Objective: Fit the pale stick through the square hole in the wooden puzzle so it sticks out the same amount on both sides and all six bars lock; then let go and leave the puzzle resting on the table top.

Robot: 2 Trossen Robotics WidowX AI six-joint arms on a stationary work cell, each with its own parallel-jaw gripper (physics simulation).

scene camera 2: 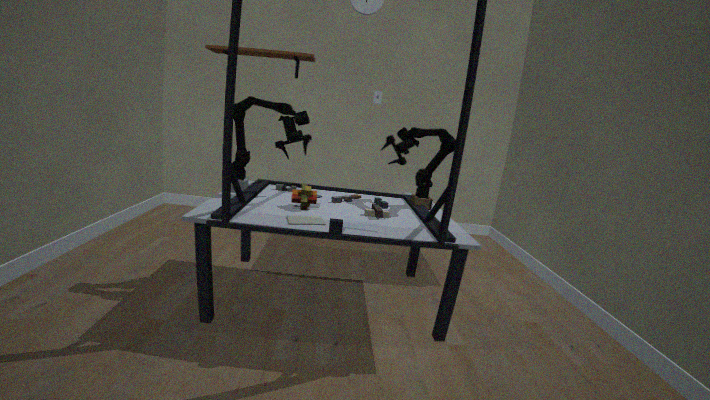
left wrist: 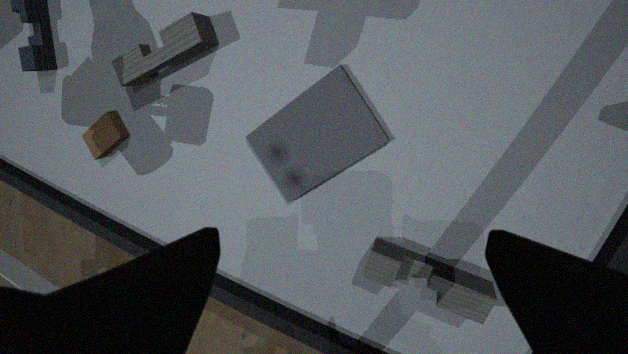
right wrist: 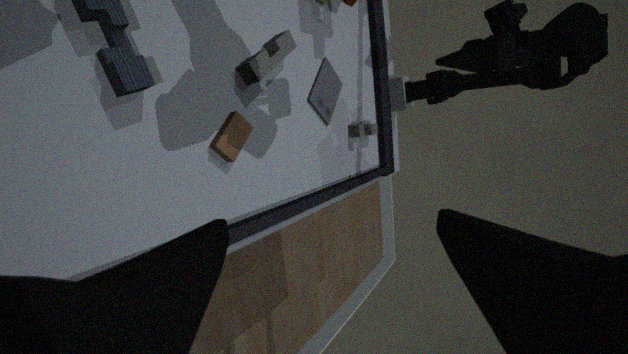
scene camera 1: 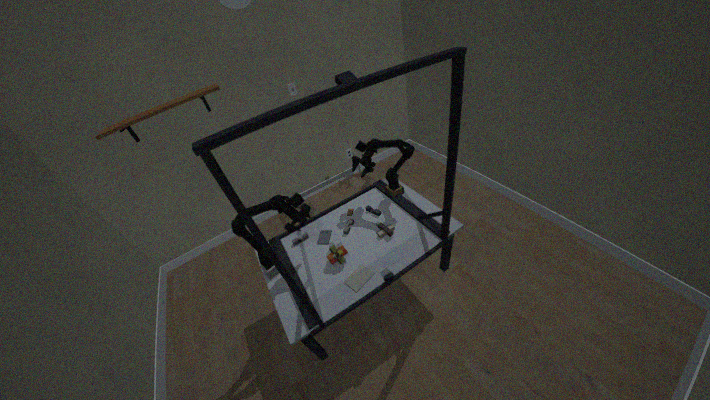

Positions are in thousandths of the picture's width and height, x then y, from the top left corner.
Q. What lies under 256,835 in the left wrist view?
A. My left gripper.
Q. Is my right gripper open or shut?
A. Open.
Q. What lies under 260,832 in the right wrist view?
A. My right gripper.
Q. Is my left gripper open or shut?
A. Open.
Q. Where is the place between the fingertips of my left gripper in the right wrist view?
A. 700,177
